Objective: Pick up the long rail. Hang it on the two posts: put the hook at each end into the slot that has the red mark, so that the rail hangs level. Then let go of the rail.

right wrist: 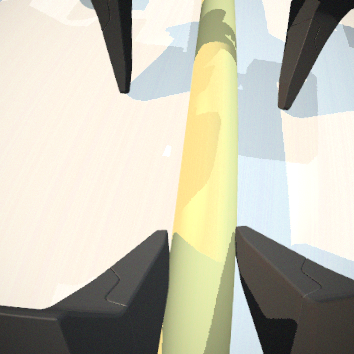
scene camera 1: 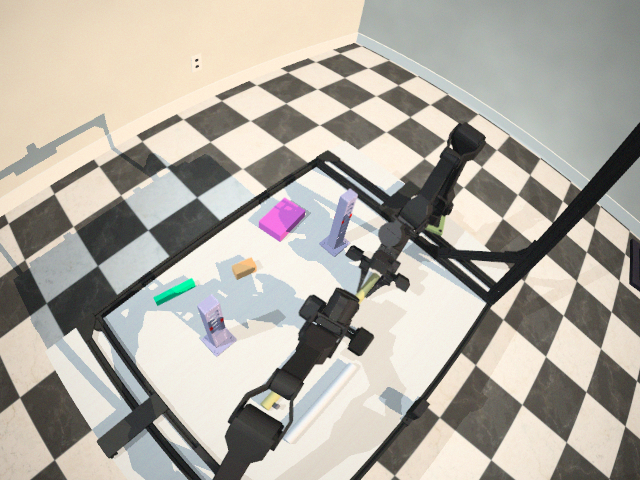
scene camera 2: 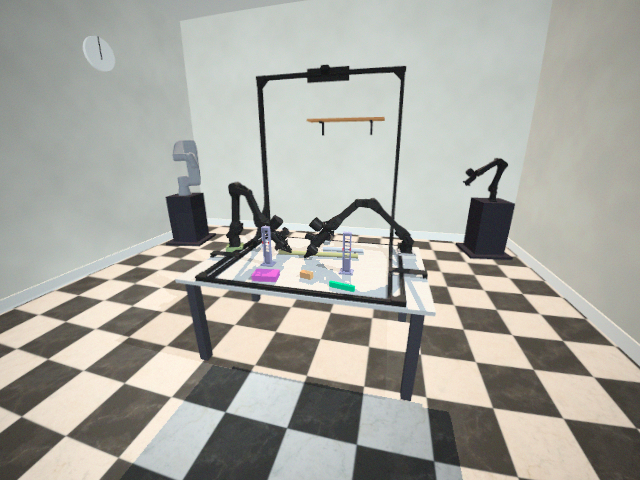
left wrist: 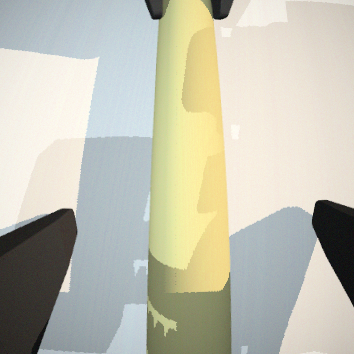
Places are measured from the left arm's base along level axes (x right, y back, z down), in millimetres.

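Where they show: left gripper, fingertip midpoint: (right wrist: 204, 99) (scene camera 2: 305, 254) (left wrist: 197, 216); right gripper, fingertip midpoint: (right wrist: 201, 238) (scene camera 1: 361, 294) (scene camera 2: 291, 251) (left wrist: 188, 17); left arm's base at its link origin: (scene camera 2: 406, 251); right arm's base at its link origin: (scene camera 1: 431, 217) (scene camera 2: 234, 245).
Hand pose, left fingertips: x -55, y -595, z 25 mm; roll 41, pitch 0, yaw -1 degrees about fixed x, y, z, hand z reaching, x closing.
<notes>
Each offset is from my left fingertips to the top centre of the thing.
The long yellow-green rail @(dy +75, dx -1, dz -25 mm) (scene camera 1: 369, 283) (scene camera 2: 338, 254) (left wrist: 190, 150) (right wrist: 212, 140) lies lengthwise under both grippers, low over the table; whether it touches the table I cannot tell. My right gripper (scene camera 2: 287, 249) (left wrist: 188, 17) (right wrist: 201, 238) is shut on the rail near one end. My left gripper (scene camera 2: 310, 253) (left wrist: 197, 216) (right wrist: 204, 99) is open, its fingers apart on either side of the rail. One lilac post @(dy -183, dx -155, dz -212 mm) (scene camera 1: 339, 227) (scene camera 2: 266, 248) and another lilac post @(dy +250, dx -207, dz -212 mm) (scene camera 1: 213, 321) (scene camera 2: 347, 253) stand upright, with red marks at slots. The left arm hides much of the rail in scene camera 1.
A pale bar (scene camera 1: 321, 403) (scene camera 2: 343, 250) lies beside the rail. A magenta block @(dy -142, dx -319, dz -28 mm) (scene camera 1: 281, 219) (scene camera 2: 265, 274), an orange block @(dy +57, dx -290, dz -28 mm) (scene camera 1: 244, 268) (scene camera 2: 306, 274) and a green bar @(dy +236, dx -384, dz -23 mm) (scene camera 1: 174, 291) (scene camera 2: 341, 285) lie beyond the posts in scene camera 1. A black frame (scene camera 1: 207, 242) borders the table.
</notes>
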